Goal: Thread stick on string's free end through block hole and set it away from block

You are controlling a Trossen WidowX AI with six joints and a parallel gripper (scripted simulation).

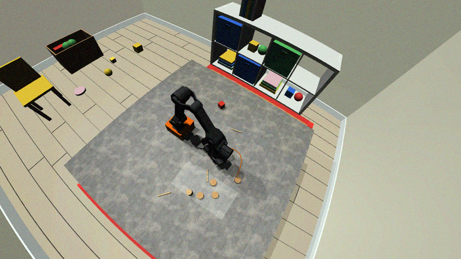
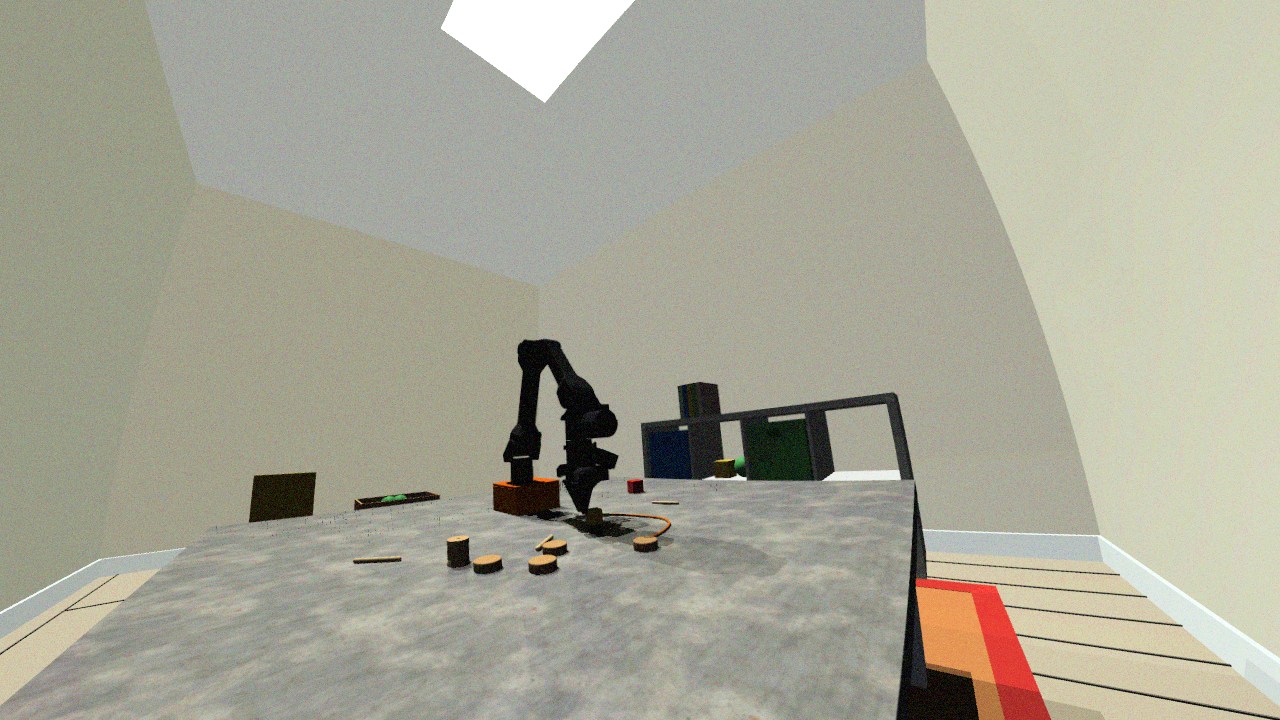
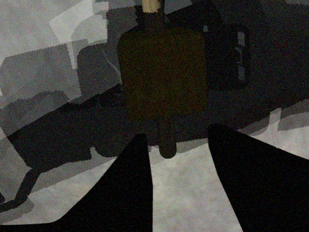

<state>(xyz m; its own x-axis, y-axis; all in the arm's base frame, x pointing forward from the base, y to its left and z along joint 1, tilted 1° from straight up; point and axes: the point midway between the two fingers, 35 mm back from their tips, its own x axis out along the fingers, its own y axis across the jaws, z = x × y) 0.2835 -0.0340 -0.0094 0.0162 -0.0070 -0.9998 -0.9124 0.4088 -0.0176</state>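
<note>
The yellow wooden block lies 1 cm ahead of my gripper tip, 3 cm to the left of it and 1 cm below it. The rest, counted from my gripper tip: round wooden button: 21 cm ahead, 5 cm to the right, 2 cm below; thin wooden stick: 1 cm ahead, 4 cm to the left, 1 cm below; short wooden cylinder: 26 cm to the right, 1 cm below.
</note>
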